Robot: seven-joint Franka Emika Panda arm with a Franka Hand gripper.
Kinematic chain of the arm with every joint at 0, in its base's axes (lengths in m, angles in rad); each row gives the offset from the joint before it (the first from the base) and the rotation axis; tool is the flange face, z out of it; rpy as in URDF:
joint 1: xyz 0 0 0.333 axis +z
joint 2: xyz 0 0 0 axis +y
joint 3: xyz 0 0 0.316 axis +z
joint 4: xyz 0.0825 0 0 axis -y
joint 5: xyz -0.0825 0 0.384 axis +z
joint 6: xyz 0 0 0 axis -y
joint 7: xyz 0.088 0 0 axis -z
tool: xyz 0 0 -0.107 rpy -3.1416 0 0
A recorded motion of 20 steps. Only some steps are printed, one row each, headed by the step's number.
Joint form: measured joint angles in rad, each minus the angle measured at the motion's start. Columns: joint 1, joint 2, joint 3, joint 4, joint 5, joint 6, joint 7.
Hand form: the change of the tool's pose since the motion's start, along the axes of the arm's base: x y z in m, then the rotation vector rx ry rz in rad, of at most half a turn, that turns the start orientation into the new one. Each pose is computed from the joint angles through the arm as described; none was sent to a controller.
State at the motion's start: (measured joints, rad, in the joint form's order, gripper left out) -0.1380 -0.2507 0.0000 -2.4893 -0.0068 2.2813 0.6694
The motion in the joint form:
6: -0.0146 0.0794 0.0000 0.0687 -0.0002 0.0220 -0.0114
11: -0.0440 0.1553 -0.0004 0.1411 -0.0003 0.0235 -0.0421
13: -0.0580 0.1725 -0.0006 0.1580 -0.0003 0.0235 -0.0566
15: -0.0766 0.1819 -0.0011 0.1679 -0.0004 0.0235 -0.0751
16: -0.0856 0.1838 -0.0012 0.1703 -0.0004 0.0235 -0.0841
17: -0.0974 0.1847 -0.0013 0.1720 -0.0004 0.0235 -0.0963
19: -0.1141 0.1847 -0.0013 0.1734 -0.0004 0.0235 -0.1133
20: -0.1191 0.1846 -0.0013 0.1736 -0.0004 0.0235 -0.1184
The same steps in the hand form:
6: 0.0240 -0.0103 -0.0039 -0.0022 -0.0110 -0.0030
11: 0.0450 -0.0284 -0.0083 -0.0035 -0.0086 -0.0020
13: 0.0490 -0.0364 -0.0094 -0.0042 -0.0081 -0.0017
15: 0.0501 -0.0465 -0.0097 -0.0052 -0.0083 -0.0023
16: 0.0499 -0.0511 -0.0096 -0.0058 -0.0086 -0.0024
17: 0.0490 -0.0571 -0.0093 -0.0066 -0.0092 -0.0021
19: 0.0473 -0.0654 -0.0087 -0.0078 -0.0103 -0.0019
20: 0.0467 -0.0678 -0.0085 -0.0081 -0.0105 -0.0018

